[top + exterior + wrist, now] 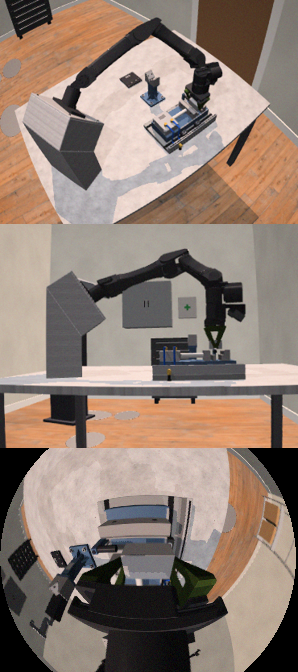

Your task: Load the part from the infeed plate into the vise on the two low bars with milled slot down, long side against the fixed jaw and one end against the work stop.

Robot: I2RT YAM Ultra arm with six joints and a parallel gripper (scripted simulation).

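My gripper is now right at the grey part. Also, from my hand: fixed jaw (3 cm to the left, 3 cm below, 3 cm ahead); moving jaw (3 cm below, 3 cm behind, 1 cm to the left); air cylinder rod (8 cm behind, 3 cm below).
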